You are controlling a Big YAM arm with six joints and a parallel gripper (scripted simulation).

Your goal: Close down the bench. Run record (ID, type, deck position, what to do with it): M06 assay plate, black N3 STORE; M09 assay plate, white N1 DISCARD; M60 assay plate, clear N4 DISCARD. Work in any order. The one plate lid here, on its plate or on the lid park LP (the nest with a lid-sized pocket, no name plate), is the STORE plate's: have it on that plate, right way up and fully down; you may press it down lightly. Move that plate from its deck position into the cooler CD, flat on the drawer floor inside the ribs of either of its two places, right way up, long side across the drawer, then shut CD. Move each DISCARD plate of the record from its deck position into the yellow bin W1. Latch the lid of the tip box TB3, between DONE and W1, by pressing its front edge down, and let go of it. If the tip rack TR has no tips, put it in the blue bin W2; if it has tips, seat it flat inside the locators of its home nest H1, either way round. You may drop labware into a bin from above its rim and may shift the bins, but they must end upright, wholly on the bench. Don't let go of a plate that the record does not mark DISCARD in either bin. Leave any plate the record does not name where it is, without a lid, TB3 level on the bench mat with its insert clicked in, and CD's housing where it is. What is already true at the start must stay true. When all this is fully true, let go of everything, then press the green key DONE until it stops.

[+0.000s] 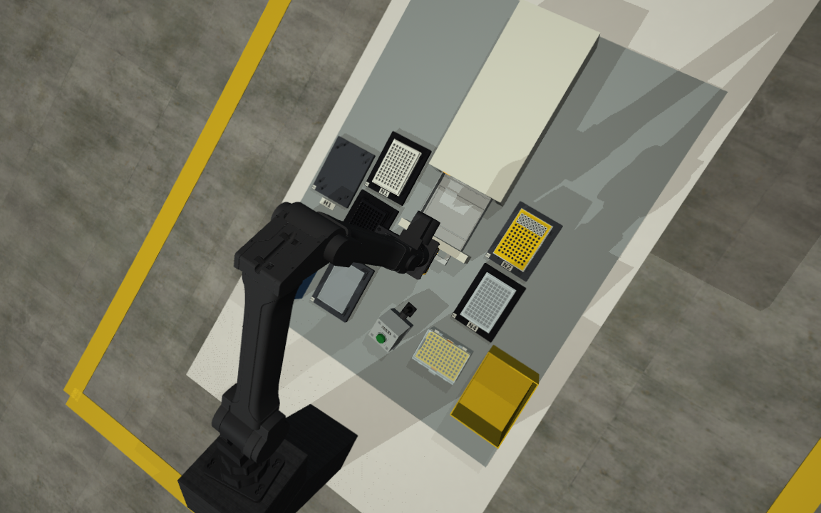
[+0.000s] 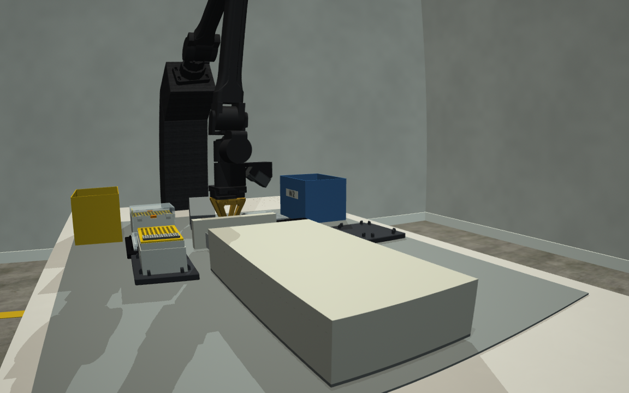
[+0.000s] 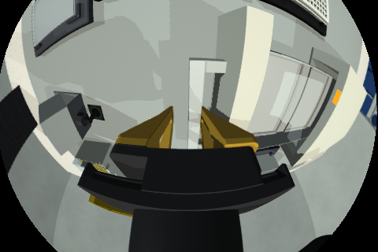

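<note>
Right now the clear plate lid is 210 mm to the left of my hand, 150 mm behind it and 30 mm below it. From my hand the other things lie so: nest N4: 180 mm to the right, 60 mm behind, 40 mm below; then cooler drawer: 160 mm ahead, 30 mm to the right, 20 mm below; then clear plate: 180 mm to the right, 60 mm behind, 20 mm below.
</note>
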